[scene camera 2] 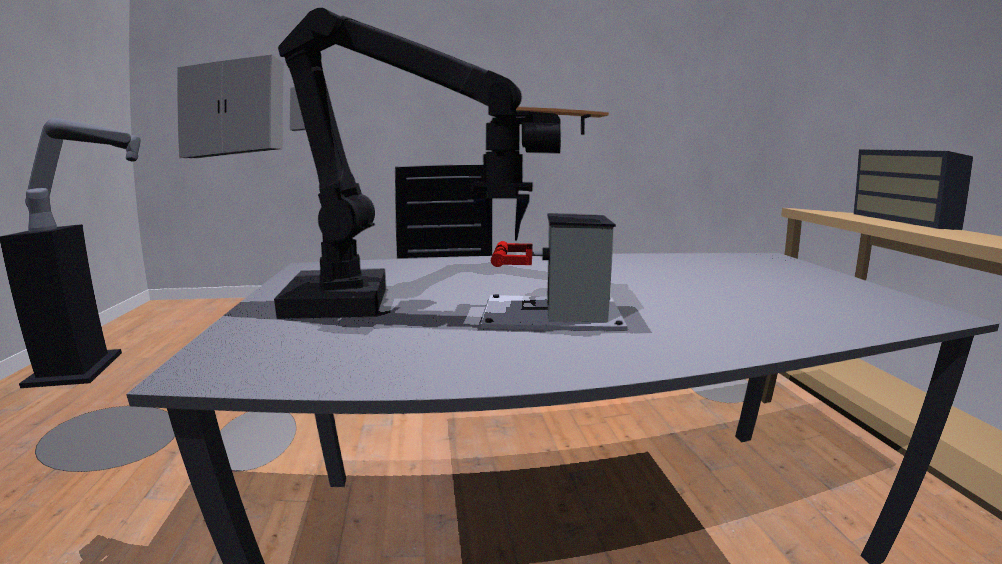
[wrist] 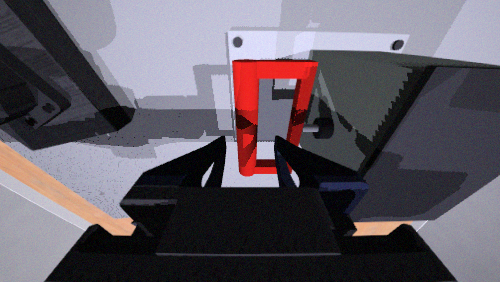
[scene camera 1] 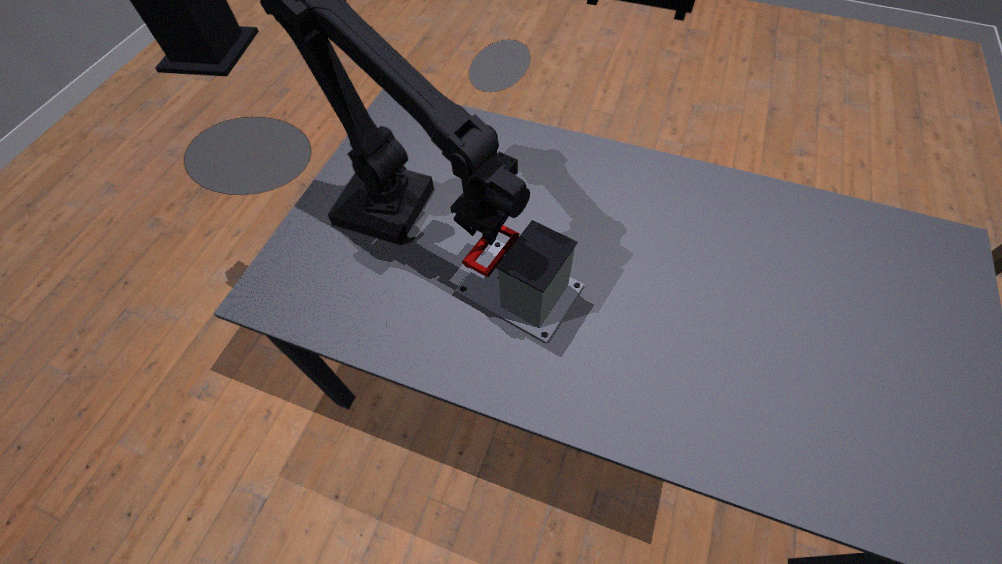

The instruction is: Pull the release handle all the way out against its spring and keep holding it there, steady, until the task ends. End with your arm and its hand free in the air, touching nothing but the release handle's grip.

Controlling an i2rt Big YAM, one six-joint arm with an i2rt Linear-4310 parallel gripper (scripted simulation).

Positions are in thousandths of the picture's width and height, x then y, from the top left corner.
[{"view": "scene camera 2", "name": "my gripper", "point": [501,425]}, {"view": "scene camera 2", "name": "base plate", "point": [501,554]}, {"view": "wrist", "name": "my gripper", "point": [501,502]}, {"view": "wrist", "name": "base plate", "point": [521,161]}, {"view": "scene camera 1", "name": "my gripper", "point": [483,423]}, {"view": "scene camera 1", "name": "base plate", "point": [484,517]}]
